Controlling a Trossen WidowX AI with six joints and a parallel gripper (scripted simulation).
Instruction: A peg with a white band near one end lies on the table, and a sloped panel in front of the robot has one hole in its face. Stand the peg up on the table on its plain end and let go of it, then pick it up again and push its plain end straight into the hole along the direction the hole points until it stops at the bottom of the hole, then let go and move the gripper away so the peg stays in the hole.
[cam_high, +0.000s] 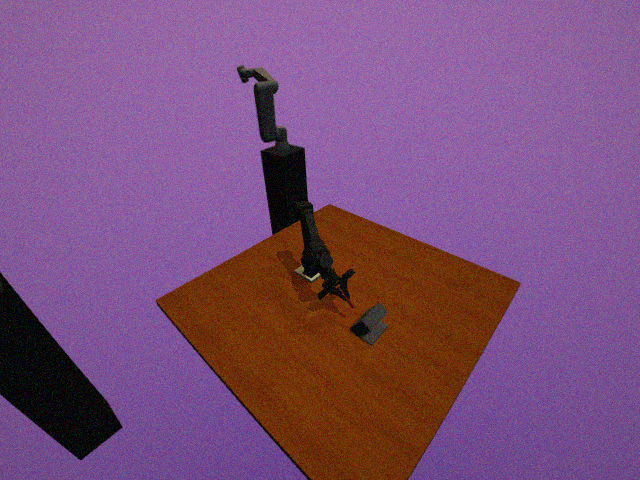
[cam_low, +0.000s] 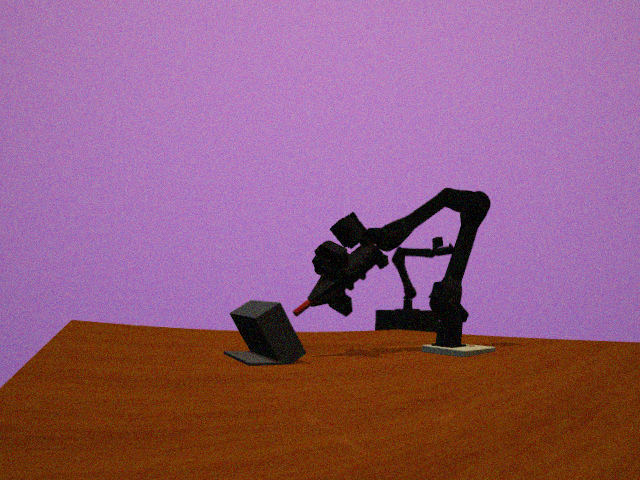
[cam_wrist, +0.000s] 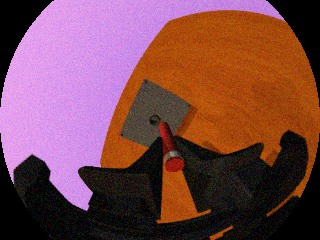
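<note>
Now: gripper tip 10 cm short of the sloped grey panel, 6 cm above it and 1 cm to the right of it. Also, from my gripper tip: red peg: 1 cm behind, 1 cm above.
</note>
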